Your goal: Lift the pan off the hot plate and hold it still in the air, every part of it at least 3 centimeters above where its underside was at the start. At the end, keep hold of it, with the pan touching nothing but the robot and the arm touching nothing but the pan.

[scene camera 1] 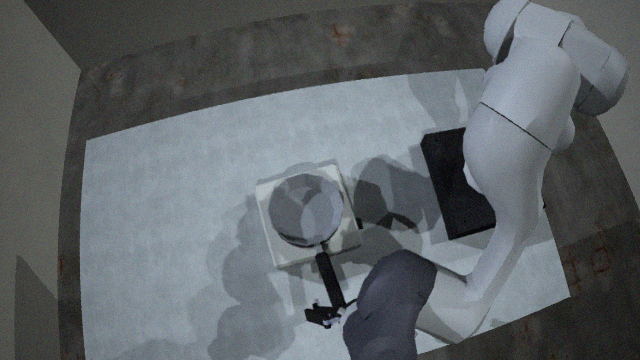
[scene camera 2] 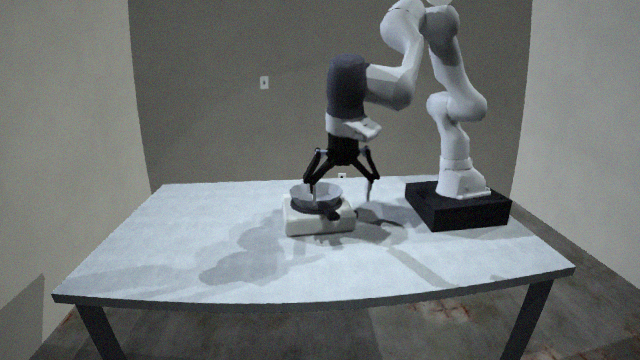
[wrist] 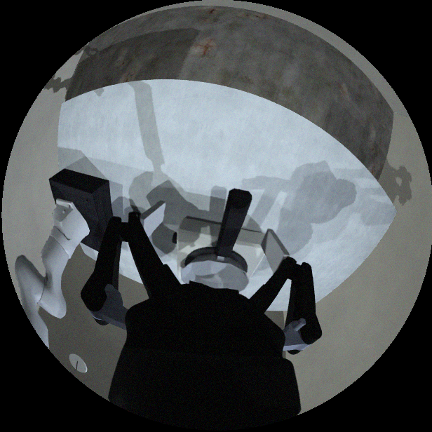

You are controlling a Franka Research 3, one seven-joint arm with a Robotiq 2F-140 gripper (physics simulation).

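The pan [scene camera 1: 306,212] [scene camera 2: 322,193] [wrist: 212,275], a round grey pan, sits upright on the cream hot plate [scene camera 1: 280,254] [scene camera 2: 297,226] [wrist: 189,245]. Its black handle [scene camera 1: 330,280] [scene camera 2: 331,214] [wrist: 234,220] sticks out past the plate's front edge. My gripper [scene camera 2: 341,195] [wrist: 215,224] is wide open, pointing down, with nothing between its fingers. In the wrist view the handle shows between the two fingers. In scene camera 2 the left finger overlaps the pan's front; whether it touches is unclear. In scene camera 1 one finger shows left of the handle's end; the wrist hides the other.
The black base block [scene camera 1: 440,175] [scene camera 2: 435,212] [wrist: 85,195] carries the arm on the right of the table [scene camera 1: 150,200] [scene camera 2: 175,225] [wrist: 200,125]. A small black knob [scene camera 1: 359,223] is on the hot plate's right side. Arm shadows fall around the hot plate.
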